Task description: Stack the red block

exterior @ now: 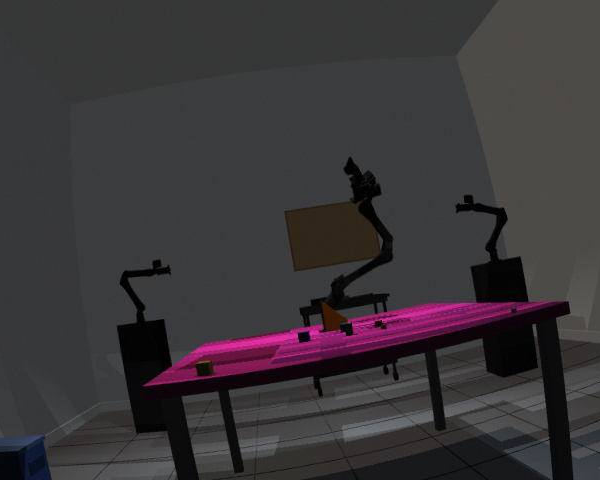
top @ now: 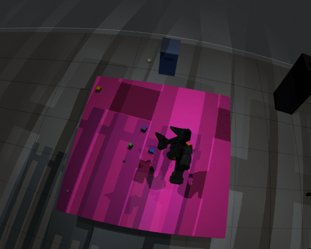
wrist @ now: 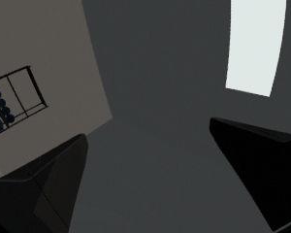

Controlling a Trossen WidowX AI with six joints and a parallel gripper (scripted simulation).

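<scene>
Right now my gripper tip is 710 mm above the red block, 120 mm short of it and 40 mm to the left of it. Also, from my gripper tip: small white piece 720 mm below, 610 mm ahead, 320 mm to the left; blue block 710 mm below, 180 mm to the right, 60 mm ahead; purple block 700 mm below, 350 mm to the right, 170 mm ahead.
</scene>
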